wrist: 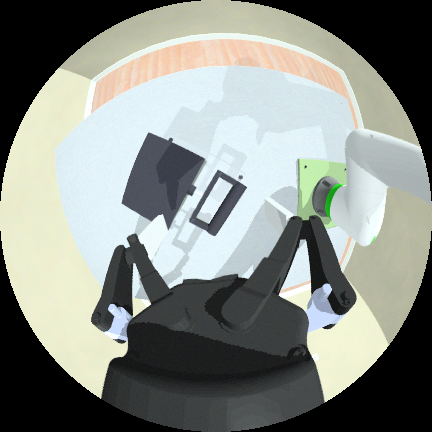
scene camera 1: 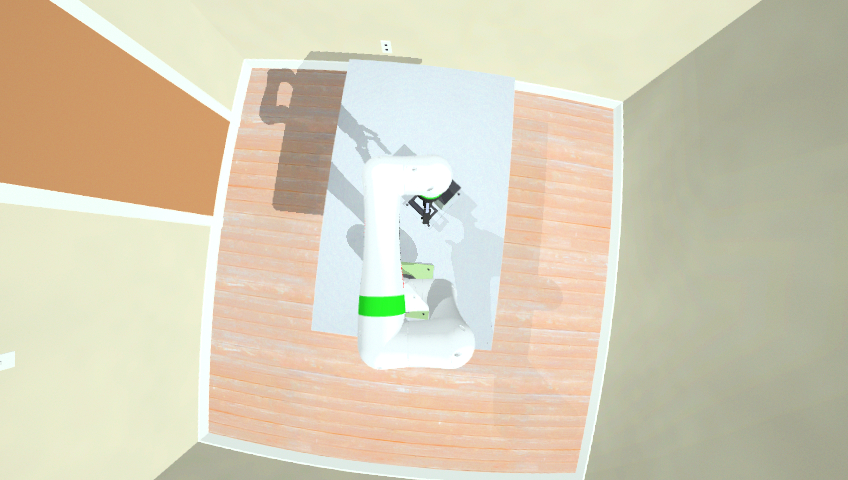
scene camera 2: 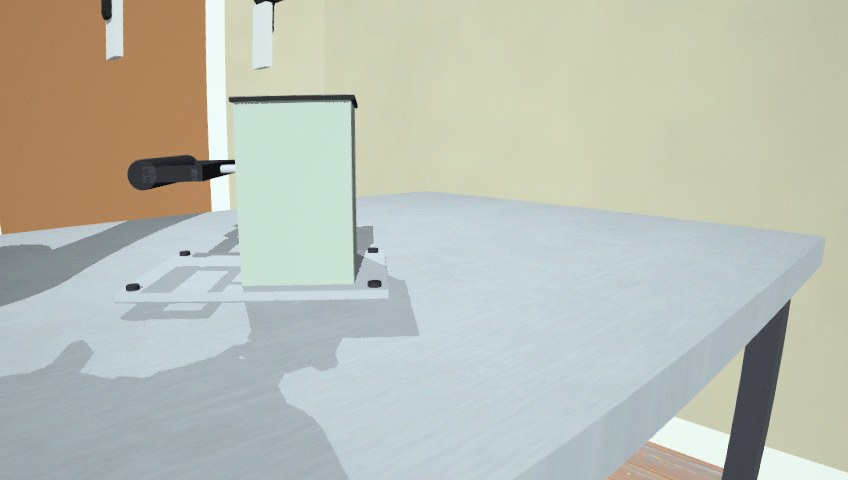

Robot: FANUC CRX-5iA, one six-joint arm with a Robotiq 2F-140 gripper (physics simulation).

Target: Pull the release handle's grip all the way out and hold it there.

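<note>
The release handle is a black rectangular loop with a thick grip bar (scene camera 2: 159, 172) (wrist: 230, 209). It sticks out sideways from a pale green box (scene camera 2: 294, 190) with a dark top (wrist: 145, 175). A short light rod (scene camera 2: 227, 168) shows between loop and box in scene camera 2. My gripper (scene camera 2: 188, 62) (wrist: 213, 215) is open and empty, pointing down. In scene camera 2 its two pale fingertips hang apart, above the height of the handle and the box top, touching neither. In scene camera 1 the arm partly hides the gripper, handle and box.
The box stands on a light base plate (scene camera 2: 178, 296) with dark bolts, on a grey table (scene camera 1: 452, 113) (scene camera 2: 565, 267). The white arm (scene camera 1: 383, 237) (wrist: 367, 175) reaches over the table from its green mounting plate (scene camera 1: 423, 270) (wrist: 308, 175). Walls surround the wooden floor (scene camera 1: 559, 237).
</note>
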